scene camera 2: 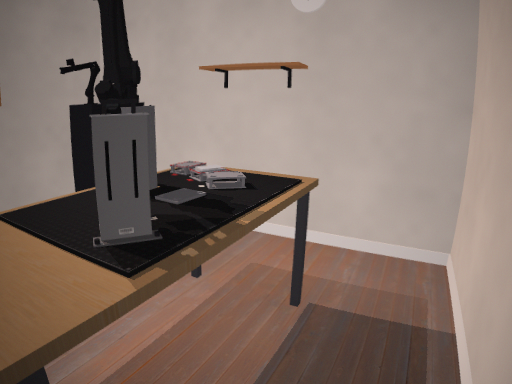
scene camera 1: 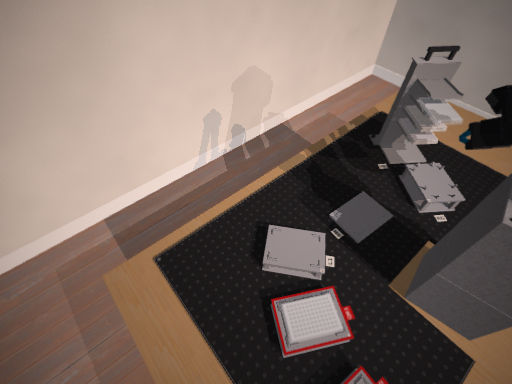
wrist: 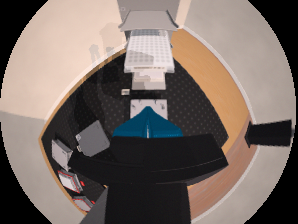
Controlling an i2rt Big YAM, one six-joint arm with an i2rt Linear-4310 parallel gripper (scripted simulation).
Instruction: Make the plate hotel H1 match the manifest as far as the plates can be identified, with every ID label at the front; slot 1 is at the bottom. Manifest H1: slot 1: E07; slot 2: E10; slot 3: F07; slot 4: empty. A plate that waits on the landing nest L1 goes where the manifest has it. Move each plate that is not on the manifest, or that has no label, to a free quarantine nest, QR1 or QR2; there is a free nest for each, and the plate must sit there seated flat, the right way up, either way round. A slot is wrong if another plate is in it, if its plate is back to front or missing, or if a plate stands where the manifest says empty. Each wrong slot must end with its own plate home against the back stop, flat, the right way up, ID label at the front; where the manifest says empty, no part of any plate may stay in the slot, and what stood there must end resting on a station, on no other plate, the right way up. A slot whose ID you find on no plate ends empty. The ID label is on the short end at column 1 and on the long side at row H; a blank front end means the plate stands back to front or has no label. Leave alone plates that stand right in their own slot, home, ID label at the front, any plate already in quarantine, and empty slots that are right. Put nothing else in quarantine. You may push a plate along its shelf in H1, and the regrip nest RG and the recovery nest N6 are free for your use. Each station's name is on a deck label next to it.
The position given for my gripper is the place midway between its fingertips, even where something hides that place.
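Observation:
Through the wrist camera I see my gripper (wrist: 147, 110), while scene camera 2 gives me a plate hotel H1 (scene camera 2: 124, 210).

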